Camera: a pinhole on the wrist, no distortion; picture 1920 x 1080 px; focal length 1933.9 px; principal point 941.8 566.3 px. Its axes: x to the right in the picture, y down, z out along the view. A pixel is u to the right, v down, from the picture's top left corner.
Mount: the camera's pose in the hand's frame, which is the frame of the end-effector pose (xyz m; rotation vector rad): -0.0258 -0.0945 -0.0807 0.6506 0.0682 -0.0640
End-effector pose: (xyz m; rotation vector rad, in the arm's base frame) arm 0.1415 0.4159 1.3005 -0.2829 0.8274 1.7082
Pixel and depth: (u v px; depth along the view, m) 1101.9 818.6 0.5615
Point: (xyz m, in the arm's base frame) 0.5679 0.7536 1.4208
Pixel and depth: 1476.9 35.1 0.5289
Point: 0.6500 0.7200 1.1952
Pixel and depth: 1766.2 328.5 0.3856
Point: 0.4798 0.6830 1.2048
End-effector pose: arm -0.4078 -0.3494 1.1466 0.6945 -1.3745 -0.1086
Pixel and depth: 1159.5 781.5 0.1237
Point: -0.3808 -0.4835 1.0614
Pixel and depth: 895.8 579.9 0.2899
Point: -0.4657 -0.6134 0.9971
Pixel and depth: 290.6 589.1 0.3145
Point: -0.5109 -0.5876 0.9094
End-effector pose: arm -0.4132 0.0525 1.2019 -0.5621 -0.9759 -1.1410
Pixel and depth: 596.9 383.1 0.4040
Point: -0.8415 0.1425 1.2037
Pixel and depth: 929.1 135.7 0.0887
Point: -0.5605 -0.0107 1.1542
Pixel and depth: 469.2 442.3 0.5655
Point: -0.9818 0.2461 1.2099
